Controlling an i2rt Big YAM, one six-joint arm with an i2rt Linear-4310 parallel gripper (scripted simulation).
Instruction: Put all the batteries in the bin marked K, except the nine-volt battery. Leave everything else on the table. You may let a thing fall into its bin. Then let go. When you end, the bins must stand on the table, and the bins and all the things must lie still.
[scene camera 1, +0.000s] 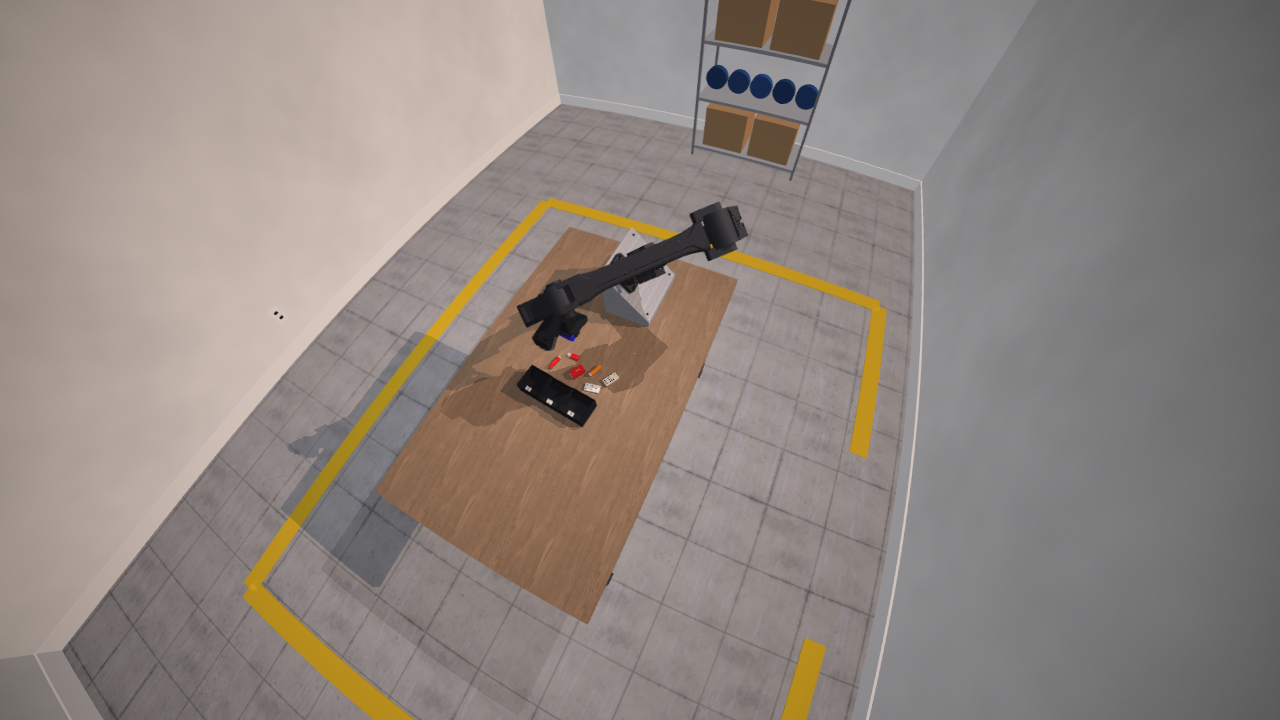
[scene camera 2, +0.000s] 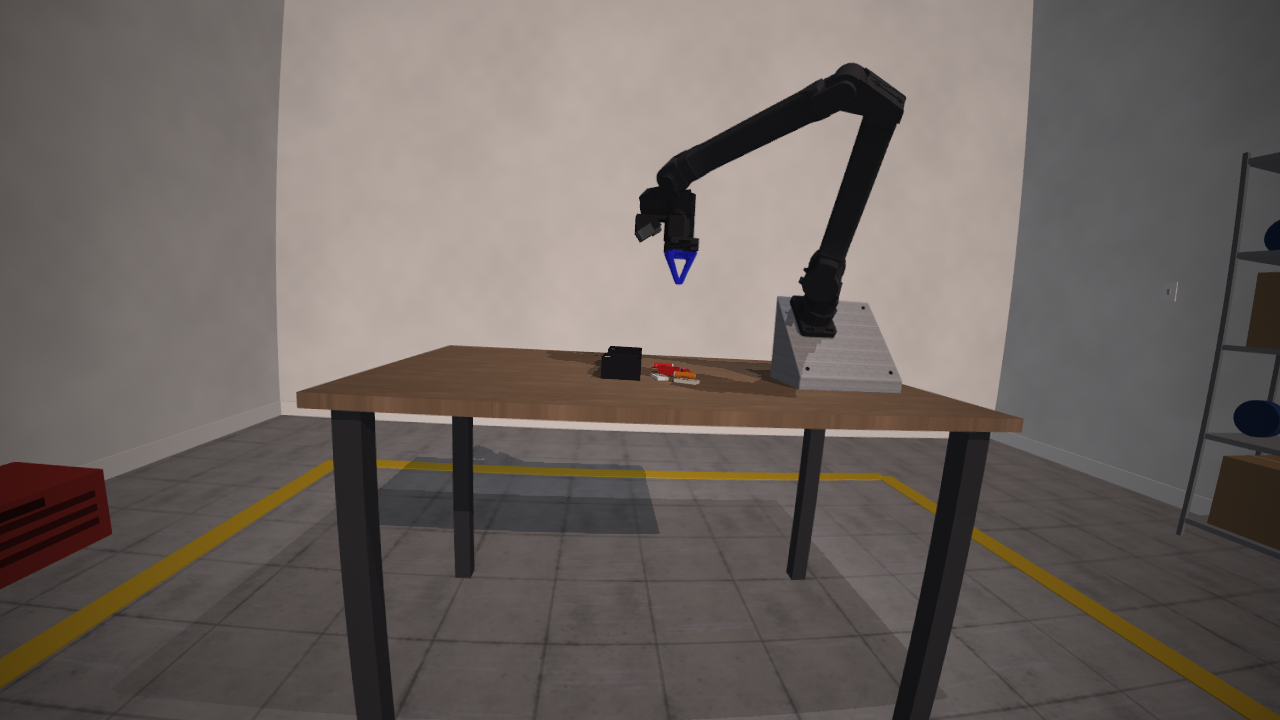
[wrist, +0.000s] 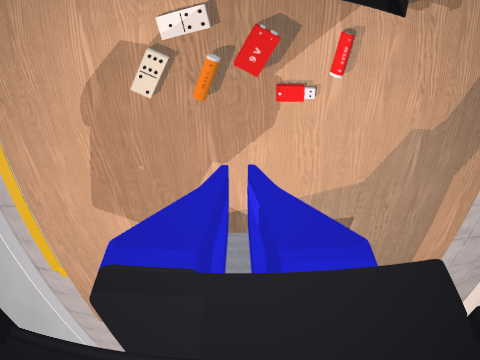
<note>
In view: the gripper (scene camera 2: 678, 284), a black bin (scene camera 1: 536, 383) and a red nine-volt battery (wrist: 259, 45).
The black bin shows as well in scene camera 2 (scene camera 2: 624, 364). The gripper shows as well in the wrist view (wrist: 238, 177).
</note>
